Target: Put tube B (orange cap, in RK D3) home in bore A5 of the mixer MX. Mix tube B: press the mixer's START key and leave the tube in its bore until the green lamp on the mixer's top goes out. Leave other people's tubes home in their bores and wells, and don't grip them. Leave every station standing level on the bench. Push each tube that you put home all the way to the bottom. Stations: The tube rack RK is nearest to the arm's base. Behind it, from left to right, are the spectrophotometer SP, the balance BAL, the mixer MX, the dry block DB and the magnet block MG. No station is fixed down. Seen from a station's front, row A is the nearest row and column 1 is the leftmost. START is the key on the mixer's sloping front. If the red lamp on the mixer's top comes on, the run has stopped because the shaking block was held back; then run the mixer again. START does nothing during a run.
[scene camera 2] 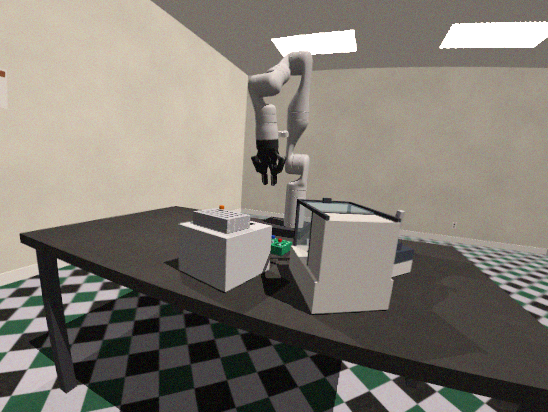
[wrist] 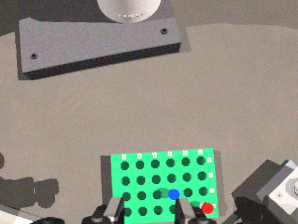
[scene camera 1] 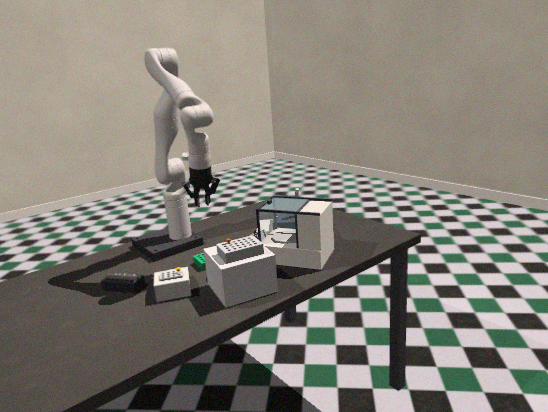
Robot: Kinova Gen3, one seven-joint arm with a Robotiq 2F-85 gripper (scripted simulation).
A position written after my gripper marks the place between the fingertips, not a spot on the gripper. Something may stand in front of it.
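Observation:
My gripper (scene camera 2: 269, 185) is visible to me, and scene camera 1 shows my gripper (scene camera 1: 202, 205) as well. I see a white mixer MX (scene camera 2: 224, 261), which is there again in scene camera 1, the white mixer MX (scene camera 1: 247, 279), while in the wrist view the white mixer MX is out of frame. A glass-walled balance (scene camera 2: 342, 262) is here too, and scene camera 1 also gives me the glass-walled balance (scene camera 1: 299, 230). I see a dry block (scene camera 1: 168, 287) as well.

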